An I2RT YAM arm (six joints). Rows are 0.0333 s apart.
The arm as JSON. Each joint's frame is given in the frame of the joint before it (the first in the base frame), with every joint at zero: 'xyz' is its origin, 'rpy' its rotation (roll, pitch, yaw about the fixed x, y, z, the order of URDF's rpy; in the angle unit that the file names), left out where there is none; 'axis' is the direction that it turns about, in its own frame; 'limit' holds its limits. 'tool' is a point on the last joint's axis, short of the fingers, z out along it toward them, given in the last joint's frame.
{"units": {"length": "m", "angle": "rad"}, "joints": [
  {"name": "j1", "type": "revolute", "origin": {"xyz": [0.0, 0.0, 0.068]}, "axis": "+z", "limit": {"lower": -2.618, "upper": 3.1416}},
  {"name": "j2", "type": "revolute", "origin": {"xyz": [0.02, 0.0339, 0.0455], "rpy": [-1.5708, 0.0, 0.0]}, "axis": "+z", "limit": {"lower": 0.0, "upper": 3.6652}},
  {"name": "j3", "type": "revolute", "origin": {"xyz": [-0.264, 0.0, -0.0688], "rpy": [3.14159, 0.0, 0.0]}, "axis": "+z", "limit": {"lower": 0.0, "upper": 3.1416}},
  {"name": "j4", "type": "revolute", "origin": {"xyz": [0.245, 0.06, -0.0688]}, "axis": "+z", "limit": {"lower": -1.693, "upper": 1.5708}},
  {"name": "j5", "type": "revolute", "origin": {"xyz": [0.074, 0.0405, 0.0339], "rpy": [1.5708, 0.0, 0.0]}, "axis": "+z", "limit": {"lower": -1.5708, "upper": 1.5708}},
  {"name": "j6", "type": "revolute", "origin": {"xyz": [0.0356, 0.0, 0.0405], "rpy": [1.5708, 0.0, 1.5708]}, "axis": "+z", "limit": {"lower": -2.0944, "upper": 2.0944}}
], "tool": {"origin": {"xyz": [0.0, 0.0, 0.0], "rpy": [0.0, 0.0, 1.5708]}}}
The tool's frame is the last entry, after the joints.
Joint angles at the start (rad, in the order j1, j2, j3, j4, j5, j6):
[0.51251, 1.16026, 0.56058, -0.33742, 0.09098, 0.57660]
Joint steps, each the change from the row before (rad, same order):
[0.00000, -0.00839, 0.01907, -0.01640, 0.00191, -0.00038]
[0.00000, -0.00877, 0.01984, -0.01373, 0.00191, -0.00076]
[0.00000, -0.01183, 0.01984, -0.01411, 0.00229, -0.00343]
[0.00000, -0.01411, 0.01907, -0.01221, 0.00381, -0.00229]
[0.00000, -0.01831, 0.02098, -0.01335, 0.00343, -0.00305]
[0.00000, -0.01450, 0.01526, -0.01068, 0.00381, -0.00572]
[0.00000, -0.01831, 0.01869, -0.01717, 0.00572, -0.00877]
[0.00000, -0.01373, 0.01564, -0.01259, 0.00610, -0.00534]
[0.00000, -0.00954, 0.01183, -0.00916, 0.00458, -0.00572]
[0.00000, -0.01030, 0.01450, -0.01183, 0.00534, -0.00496]
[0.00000, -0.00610, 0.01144, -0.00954, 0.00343, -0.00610]
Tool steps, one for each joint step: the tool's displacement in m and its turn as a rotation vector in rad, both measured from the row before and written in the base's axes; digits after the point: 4 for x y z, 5 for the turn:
[0.0012, 0.0006, 0.0064, 0.00387, -0.01047, -0.00084]
[0.0013, 0.0006, 0.0069, 0.00554, -0.01388, -0.00056]
[0.0009, 0.0004, 0.0075, 0.00504, -0.01694, 0.00126]
[0.0005, 0.0001, 0.0080, 0.00635, -0.02023, -0.00066]
[0.0000, -0.0001, 0.0094, 0.00858, -0.02458, 0.00006]
[-0.0004, -0.0004, 0.0070, 0.00327, -0.01936, 0.00167]
[-0.0010, -0.0008, 0.0084, 0.00042, -0.02140, 0.00245]
[-0.0008, -0.0007, 0.0069, 0.00089, -0.01804, -0.00045]
[-0.0006, -0.0005, 0.0051, -0.00068, -0.01359, 0.00077]
[-0.0007, -0.0006, 0.0059, -0.00027, -0.01431, -0.00039]
[-0.0004, -0.0004, 0.0042, -0.00235, -0.00958, 0.00169]

